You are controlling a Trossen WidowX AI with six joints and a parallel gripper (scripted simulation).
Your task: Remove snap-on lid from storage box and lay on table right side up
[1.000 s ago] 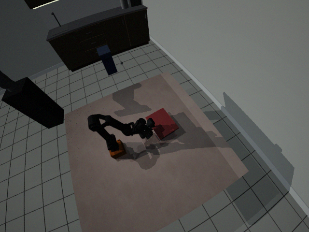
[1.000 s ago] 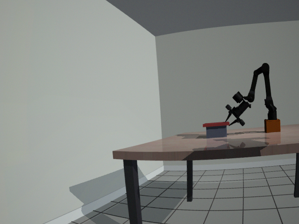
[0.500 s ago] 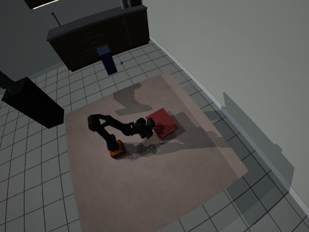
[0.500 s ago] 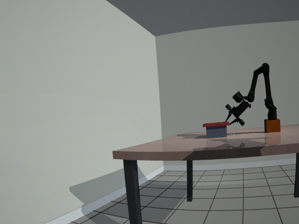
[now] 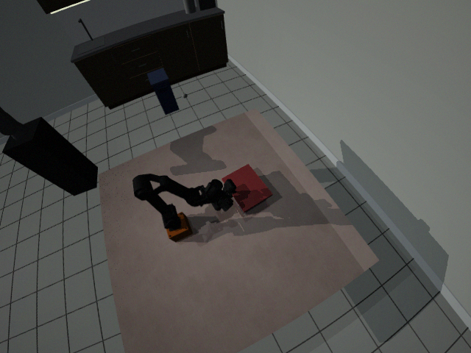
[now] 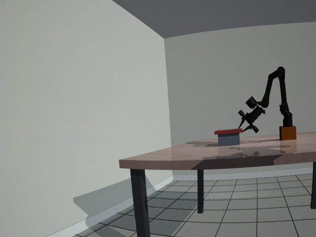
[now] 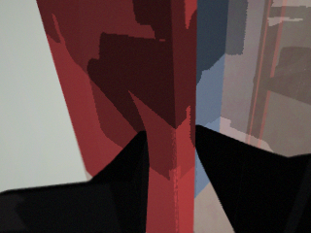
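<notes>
Now: the red lid 70 mm ahead of my gripper tip, 10 mm to the left of it and 10 mm above it. Round my gripper tip: storage box 70 mm ahead, 10 mm to the left, 40 mm below.
</notes>
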